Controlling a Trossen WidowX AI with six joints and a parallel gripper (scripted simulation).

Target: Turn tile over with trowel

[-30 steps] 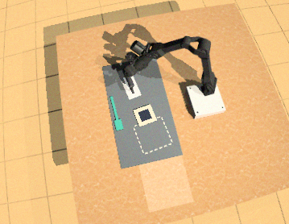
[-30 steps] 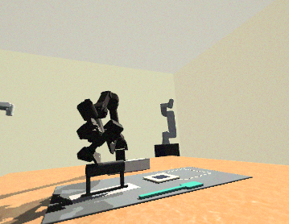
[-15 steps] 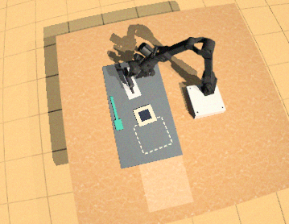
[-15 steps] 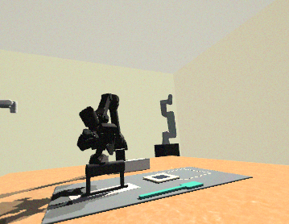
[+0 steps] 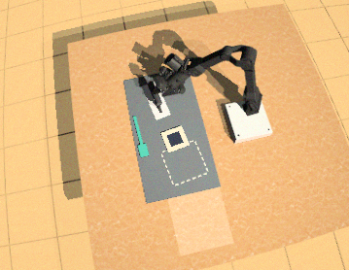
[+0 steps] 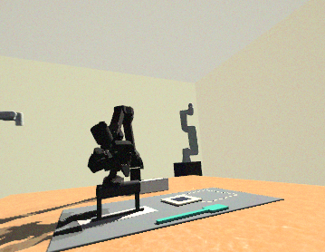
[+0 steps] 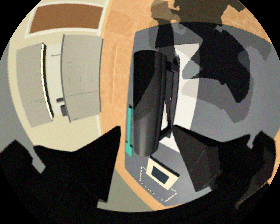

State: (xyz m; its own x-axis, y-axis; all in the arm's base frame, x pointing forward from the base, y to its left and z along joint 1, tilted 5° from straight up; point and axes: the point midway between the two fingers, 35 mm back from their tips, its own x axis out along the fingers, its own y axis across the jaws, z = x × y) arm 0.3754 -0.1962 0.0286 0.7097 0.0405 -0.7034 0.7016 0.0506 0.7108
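My gripper tip is 1 cm short of the small trowel and 4 cm above it. Round my gripper tip: teal flat tool (14 cm ahead, 16 cm to the left, 8 cm below); then tile (1 cm behind, 21 cm to the left, 8 cm below); then grey mat (15 cm to the left, 10 cm below).
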